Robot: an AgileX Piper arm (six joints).
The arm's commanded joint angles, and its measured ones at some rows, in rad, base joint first. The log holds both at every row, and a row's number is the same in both.
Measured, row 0: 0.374, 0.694, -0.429, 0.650, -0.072, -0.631
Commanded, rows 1 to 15: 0.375, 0.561, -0.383, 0.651, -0.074, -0.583; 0.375, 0.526, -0.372, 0.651, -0.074, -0.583; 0.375, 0.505, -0.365, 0.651, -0.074, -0.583; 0.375, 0.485, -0.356, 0.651, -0.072, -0.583; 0.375, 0.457, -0.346, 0.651, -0.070, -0.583; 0.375, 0.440, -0.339, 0.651, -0.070, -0.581; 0.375, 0.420, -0.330, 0.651, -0.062, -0.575; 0.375, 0.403, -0.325, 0.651, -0.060, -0.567; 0.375, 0.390, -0.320, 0.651, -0.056, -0.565; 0.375, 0.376, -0.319, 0.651, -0.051, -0.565; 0.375, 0.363, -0.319, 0.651, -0.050, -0.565; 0.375, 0.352, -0.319, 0.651, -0.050, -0.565; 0.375, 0.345, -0.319, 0.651, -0.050, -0.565; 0.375, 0.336, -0.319, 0.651, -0.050, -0.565; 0.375, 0.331, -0.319, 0.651, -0.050, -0.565
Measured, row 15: 0.374, 0.359, -0.324, 0.652, -0.059, -0.568
